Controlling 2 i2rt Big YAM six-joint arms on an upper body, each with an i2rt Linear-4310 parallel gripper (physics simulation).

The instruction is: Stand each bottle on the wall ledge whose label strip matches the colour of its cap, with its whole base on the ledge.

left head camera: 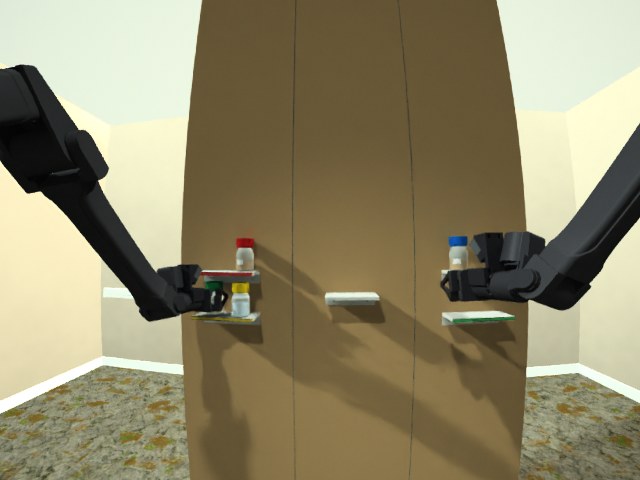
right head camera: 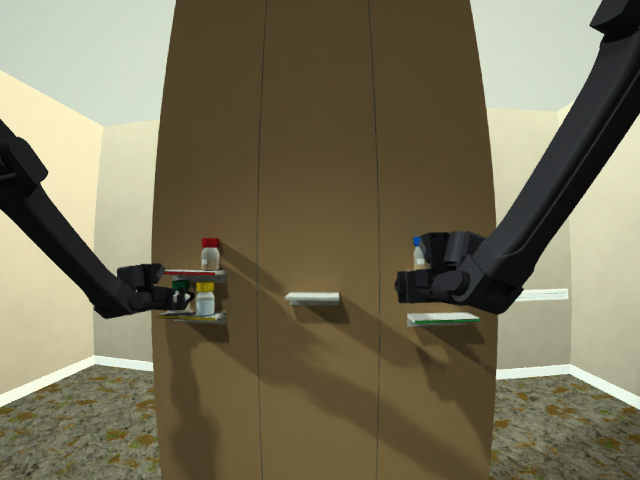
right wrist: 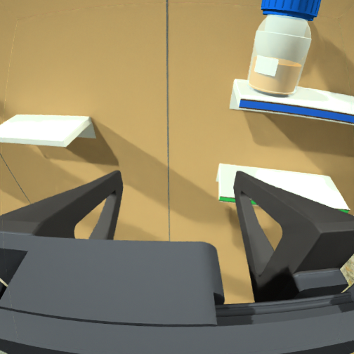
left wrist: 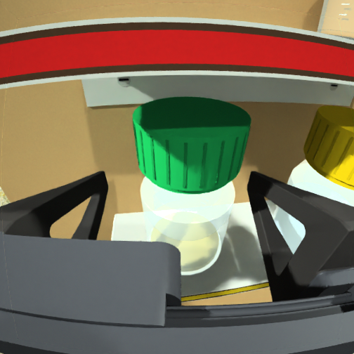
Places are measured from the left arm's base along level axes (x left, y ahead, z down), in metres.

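Where they show: left gripper, between the fingertips: (left head camera: 214, 296) (right head camera: 181, 295); right gripper, between the fingertips: (left head camera: 454, 283) (right head camera: 410, 284).
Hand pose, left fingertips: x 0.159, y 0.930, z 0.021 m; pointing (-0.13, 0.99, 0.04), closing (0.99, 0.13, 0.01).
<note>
Each offset is from my left fingertips to the top centre of the thing.
The green-capped bottle @[dx -0.004, dy -0.012, dz -0.049 m] (left head camera: 213, 285) (right head camera: 180, 285) (left wrist: 192, 155) stands on the yellow-strip ledge @[dx -0.046, dy -0.051, dz +0.057 m] (left head camera: 222, 319) (left wrist: 225, 291), left of the yellow-capped bottle @[dx -0.100, dy -0.025, dz -0.049 m] (left head camera: 240, 300) (right head camera: 205, 301) (left wrist: 335, 145). My left gripper (left head camera: 223, 297) (right head camera: 190, 297) (left wrist: 177, 178) is open, its fingers on either side of the green-capped bottle. The red-capped bottle @[dx -0.105, dy -0.001, dz -0.189 m] (left head camera: 245, 254) (right head camera: 210, 254) stands on the red-strip ledge @[dx -0.046, dy -0.051, dz -0.083 m] (left head camera: 227, 273) (left wrist: 175, 48). The blue-capped bottle @[dx -0.784, dy -0.013, dz -0.189 m] (left head camera: 458, 253) (right wrist: 280, 55) stands on the blue-strip ledge (right wrist: 300, 108). My right gripper (left head camera: 447, 286) (right wrist: 177, 178) is open and empty. The green-strip ledge @[dx -0.846, dy -0.012, dz +0.056 m] (left head camera: 478, 315) (right head camera: 443, 317) (right wrist: 300, 189) bears no bottle.
A plain white ledge @[dx -0.446, dy -0.012, dz -0.014 m] (left head camera: 352, 296) (right head camera: 312, 296) (right wrist: 45, 130) sits on the middle of the brown wall panel. The red-strip ledge hangs directly above the green and yellow caps. The right finger of my left gripper is close to the yellow-capped bottle.
</note>
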